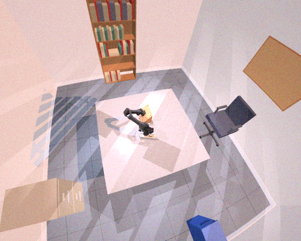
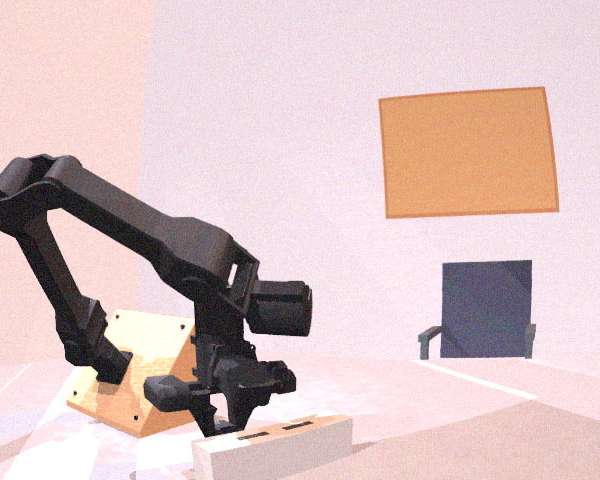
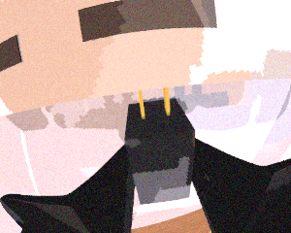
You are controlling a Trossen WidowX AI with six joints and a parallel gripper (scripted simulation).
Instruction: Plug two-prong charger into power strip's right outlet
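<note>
Right now the black two-prong charger is 2 cm ahead of my gripper tip, 1 cm to the right of it and 1 cm above it.
</note>
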